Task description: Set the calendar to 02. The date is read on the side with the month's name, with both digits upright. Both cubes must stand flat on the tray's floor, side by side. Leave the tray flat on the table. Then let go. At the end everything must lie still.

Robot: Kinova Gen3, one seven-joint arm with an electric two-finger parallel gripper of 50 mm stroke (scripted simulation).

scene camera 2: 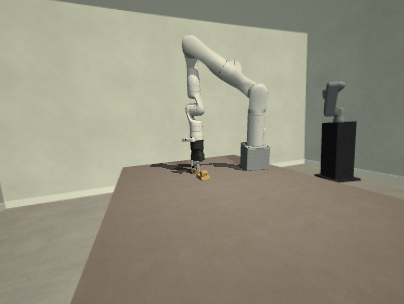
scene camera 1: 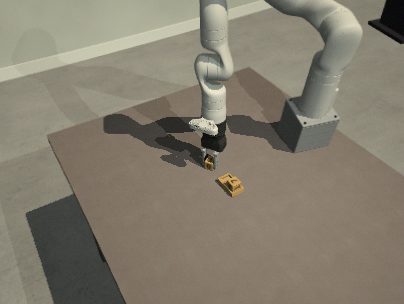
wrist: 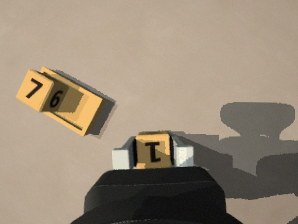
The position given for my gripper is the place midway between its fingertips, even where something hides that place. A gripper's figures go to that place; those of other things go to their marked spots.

Labels:
My gripper [wrist: 153,145]: 18 cm from the lens. A tray [wrist: 80,108] is 19 cm from the lens.

